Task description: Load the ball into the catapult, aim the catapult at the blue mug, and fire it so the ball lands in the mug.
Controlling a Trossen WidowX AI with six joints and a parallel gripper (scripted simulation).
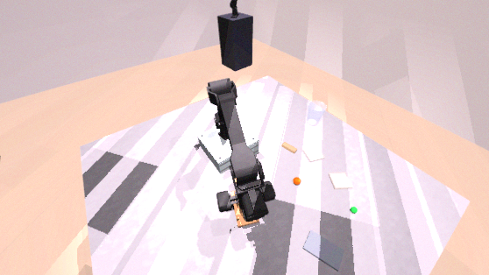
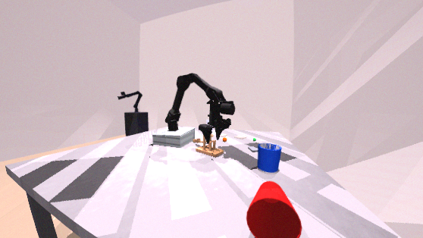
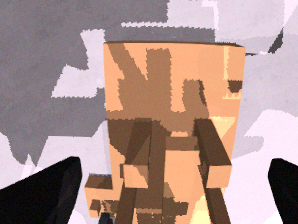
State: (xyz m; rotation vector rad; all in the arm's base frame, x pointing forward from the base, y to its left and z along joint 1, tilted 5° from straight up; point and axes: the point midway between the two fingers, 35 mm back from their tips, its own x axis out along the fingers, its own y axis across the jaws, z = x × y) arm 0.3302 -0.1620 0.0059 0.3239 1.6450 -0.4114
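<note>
Right now my gripper tip is 250 mm to the right of the orange ball, 50 mm above it and 40 mm short of it. The rest, counted from my gripper tip: flat grey plate: 270 mm ahead, 120 mm to the left, 60 mm below; wooden catapult: 50 mm to the left, 50 mm behind, 20 mm below; blue mug: 260 mm ahead, 130 mm to the right, 40 mm below.
</note>
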